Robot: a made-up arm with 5 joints. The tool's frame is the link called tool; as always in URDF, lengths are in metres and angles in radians. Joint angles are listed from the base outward.
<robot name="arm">
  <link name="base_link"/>
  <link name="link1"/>
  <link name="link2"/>
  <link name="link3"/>
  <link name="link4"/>
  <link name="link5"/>
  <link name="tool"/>
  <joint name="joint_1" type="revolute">
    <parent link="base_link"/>
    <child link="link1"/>
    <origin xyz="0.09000 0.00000 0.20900" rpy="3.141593 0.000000 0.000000"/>
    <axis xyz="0 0 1"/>
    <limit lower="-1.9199" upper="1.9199"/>
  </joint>
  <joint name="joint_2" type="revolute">
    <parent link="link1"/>
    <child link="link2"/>
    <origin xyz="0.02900 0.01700 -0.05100" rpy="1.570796 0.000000 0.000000"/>
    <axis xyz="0 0 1"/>
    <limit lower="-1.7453" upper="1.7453"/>
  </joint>
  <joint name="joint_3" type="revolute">
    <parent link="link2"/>
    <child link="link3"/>
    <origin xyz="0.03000 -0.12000 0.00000"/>
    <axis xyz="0 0 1"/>
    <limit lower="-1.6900" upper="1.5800"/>
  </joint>
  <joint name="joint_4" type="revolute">
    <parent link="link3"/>
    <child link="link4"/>
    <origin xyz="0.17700 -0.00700 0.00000"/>
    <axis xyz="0 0 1"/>
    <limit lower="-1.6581" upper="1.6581"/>
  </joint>
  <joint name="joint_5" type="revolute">
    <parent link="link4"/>
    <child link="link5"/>
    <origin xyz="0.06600 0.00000 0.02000" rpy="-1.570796 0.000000 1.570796"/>
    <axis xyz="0 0 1"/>
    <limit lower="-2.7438" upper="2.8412"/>
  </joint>
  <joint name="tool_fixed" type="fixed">
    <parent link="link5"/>
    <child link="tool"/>
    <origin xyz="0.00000 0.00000 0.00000" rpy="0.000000 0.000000 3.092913"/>
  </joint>
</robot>
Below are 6 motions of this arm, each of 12 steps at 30 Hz.
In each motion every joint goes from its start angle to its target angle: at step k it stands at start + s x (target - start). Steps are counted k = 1, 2, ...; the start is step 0. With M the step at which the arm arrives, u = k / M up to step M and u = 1 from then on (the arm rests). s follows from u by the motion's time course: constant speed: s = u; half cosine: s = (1 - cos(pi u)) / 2; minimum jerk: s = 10 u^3 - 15 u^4 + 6 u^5.
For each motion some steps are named. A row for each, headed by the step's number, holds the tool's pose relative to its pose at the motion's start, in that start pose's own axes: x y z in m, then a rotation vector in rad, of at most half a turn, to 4 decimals.
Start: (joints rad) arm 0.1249 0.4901 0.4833 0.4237 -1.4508
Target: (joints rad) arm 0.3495 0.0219 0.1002 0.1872 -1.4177
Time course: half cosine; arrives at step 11
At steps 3, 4, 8, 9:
3: 0.0118 0.0274 0.0221 0.1864 -0.0241 -0.0317
4: 0.0207 0.0442 0.0403 0.3153 -0.0456 -0.0527
8: 0.0624 0.0907 0.1460 0.8843 -0.1880 -0.1306
9: 0.0689 0.0933 0.1673 0.9820 -0.2203 -0.1406

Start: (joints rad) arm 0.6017 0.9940 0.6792 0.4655 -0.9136
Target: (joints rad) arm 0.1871 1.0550 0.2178 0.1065 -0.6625
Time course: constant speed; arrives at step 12
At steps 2, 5, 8, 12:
2: 0.0042 0.0203 0.0055 0.0826 -0.1015 0.1023
5: 0.0049 0.0517 0.0162 0.2072 -0.2487 0.2628
8: -0.0016 0.0831 0.0291 0.3337 -0.3895 0.4294
12: -0.0219 0.1227 0.0483 0.5081 -0.5667 0.6561

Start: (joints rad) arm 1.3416 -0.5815 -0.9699 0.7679 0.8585
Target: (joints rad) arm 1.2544 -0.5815 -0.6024 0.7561 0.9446
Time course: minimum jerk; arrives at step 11
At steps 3, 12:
3: -0.0058 0.0068 -0.0058 0.0390 0.0255 0.0033
12: -0.0449 0.0609 -0.0332 0.3151 0.1795 0.0352

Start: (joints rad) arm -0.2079 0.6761 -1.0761 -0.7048 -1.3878
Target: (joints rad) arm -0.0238 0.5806 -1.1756 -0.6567 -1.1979
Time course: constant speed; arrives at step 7
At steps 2, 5, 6, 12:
2: 0.0179 0.0117 -0.0071 0.0378 -0.0291 0.1017
5: 0.0431 0.0314 -0.0160 0.0922 -0.0730 0.2560
6: 0.0510 0.0386 -0.0184 0.1098 -0.0877 0.3078
12: 0.0586 0.0459 -0.0206 0.1272 -0.1024 0.3597

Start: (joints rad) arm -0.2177 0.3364 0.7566 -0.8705 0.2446
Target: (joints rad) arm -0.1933 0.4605 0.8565 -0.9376 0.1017
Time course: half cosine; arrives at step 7
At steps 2, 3, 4, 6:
2: -0.0080 0.0004 0.0029 0.0010 0.0299 -0.0280
3: -0.0163 0.0009 0.0064 0.0012 0.0617 -0.0579
4: -0.0252 0.0015 0.0106 0.0003 0.0970 -0.0913
6: -0.0383 0.0023 0.0177 -0.0030 0.1509 -0.1424

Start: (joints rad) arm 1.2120 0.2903 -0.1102 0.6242 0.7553
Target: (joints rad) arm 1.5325 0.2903 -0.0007 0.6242 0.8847
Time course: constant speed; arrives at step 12
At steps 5, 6, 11, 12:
5: -0.0353 -0.0241 -0.0031 -0.0366 0.0943 -0.0444
6: -0.0426 -0.0285 -0.0032 -0.0430 0.1130 -0.0538
11: -0.0802 -0.0478 -0.0014 -0.0699 0.2053 -0.1035
12: -0.0878 -0.0512 -0.0006 -0.0743 0.2234 -0.1140

